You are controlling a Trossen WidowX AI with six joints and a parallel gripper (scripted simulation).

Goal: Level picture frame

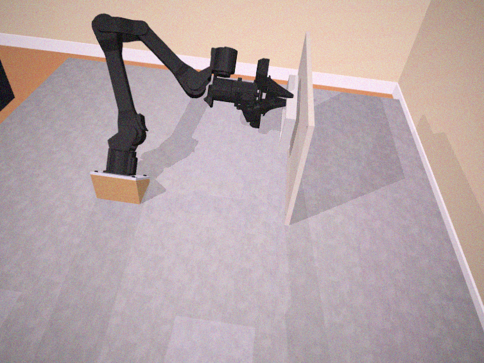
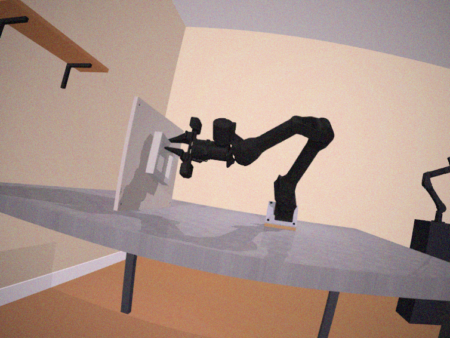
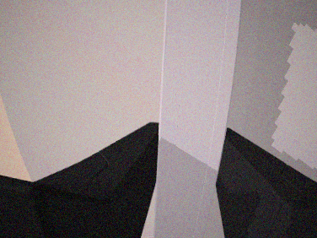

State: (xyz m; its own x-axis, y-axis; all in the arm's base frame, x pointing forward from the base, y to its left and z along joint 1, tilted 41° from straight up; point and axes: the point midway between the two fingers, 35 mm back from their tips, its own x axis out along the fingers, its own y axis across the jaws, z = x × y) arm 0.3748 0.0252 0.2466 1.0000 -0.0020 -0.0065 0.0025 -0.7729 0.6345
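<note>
My gripper tip is now 5 cm above the pale picture frame and 1 cm to the right of it. Round my gripper tip: cream wall board (6 cm below, 2 cm ahead).
</note>
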